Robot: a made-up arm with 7 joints.
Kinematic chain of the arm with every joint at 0, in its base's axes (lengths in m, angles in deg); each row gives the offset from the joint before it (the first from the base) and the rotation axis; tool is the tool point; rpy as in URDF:
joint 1: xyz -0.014 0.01 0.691 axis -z
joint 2: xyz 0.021 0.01 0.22 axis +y
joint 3: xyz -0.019 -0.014 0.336 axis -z
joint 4: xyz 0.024 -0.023 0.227 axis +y
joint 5: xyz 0 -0.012 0.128 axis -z
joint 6: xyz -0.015 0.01 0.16 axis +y
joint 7: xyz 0 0 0.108 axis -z
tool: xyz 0.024 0.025 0 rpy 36.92 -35.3 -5.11
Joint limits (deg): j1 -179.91..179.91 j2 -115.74..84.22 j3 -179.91..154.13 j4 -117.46..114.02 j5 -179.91..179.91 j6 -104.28..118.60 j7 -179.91..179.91
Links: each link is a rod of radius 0.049 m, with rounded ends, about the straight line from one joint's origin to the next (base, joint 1, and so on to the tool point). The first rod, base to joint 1, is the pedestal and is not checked.
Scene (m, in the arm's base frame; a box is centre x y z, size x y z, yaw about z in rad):
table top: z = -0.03
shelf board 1: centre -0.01 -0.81 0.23 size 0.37 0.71 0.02 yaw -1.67
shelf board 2: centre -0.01 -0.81 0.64 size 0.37 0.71 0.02 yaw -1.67
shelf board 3: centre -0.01 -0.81 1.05 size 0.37 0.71 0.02 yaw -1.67
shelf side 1: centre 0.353 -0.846 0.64 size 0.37 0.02 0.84 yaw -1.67
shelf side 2: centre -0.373 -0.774 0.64 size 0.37 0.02 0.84 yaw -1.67
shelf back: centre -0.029 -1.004 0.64 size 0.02 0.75 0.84 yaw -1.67
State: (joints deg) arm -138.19 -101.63 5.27 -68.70 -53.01 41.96 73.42
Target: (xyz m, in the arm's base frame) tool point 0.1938 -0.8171 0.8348
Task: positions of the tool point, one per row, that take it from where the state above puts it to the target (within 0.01 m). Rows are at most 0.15 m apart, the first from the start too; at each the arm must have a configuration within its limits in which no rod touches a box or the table.
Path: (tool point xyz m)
1: 0.3824 -0.4946 0.5961
2: 0.3107 -0.5048 0.7194
3: 0.2274 -0.4801 0.8348
4: 0.2343 -0.5627 0.8189
5: 0.2329 -0.6401 0.8120
6: 0.2247 -0.7098 0.8133
7: 0.2111 -0.7694 0.8214
8: 0.1938 -0.8171 0.8347

